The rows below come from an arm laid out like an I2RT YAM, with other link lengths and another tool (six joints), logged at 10 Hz.
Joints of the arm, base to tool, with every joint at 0 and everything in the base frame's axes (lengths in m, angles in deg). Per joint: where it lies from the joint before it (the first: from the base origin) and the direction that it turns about. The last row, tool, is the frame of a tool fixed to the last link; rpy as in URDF.
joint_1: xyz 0 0 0.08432 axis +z
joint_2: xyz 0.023 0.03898 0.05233 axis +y
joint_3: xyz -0.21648 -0.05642 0 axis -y
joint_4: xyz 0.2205 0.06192 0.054 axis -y
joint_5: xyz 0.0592 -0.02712 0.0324 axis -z
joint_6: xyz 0.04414 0 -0.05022 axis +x
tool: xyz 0.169 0.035 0.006 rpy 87.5 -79 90
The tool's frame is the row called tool.
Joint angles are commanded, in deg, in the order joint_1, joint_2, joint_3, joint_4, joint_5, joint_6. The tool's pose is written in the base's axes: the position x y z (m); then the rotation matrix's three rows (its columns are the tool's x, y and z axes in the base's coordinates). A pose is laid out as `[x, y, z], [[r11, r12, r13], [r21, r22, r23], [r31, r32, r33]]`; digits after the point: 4 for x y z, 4 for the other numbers.
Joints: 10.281, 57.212, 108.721, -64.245, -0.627, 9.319
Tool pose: [0.2509, 0.0996, 0.4588], [[0.2113, 0.1533, 0.9653], [0.0681, -0.9875, 0.1419], [0.9750, 0.0358, -0.2191]]
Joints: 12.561, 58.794, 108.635, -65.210, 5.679, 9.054
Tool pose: [0.2618, 0.0888, 0.4462], [[0.2544, 0.0901, 0.9629], [0.0913, -0.9934, 0.0688], [0.9628, 0.0704, -0.2609]]
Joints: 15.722, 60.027, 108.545, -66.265, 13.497, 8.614
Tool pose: [0.2691, 0.0762, 0.4352], [[0.2911, 0.0200, 0.9565], [0.1240, -0.9921, -0.0170], [0.9486, 0.1236, -0.2913]]
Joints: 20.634, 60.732, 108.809, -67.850, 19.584, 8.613
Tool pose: [0.2674, 0.0769, 0.4276], [[0.3148, 0.0086, 0.9491], [0.1605, -0.9860, -0.0443], [0.9355, 0.1662, -0.3118]]
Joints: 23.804, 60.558, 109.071, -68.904, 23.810, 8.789
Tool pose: [0.2632, 0.0747, 0.4267], [[0.3177, -0.0060, 0.9482], [0.1787, -0.9817, -0.0661], [0.9312, 0.1905, -0.3108]]
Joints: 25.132, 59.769, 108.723, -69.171, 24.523, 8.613
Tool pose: [0.2584, 0.0765, 0.4269], [[0.3112, 0.0053, 0.9503], [0.1878, -0.9806, -0.0560], [0.9316, 0.1959, -0.3061]]
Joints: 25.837, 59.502, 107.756, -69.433, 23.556, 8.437
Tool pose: [0.2565, 0.0832, 0.4205], [[0.3220, 0.0373, 0.9460], [0.2015, -0.9790, -0.0299], [0.9251, 0.2002, -0.3228]]
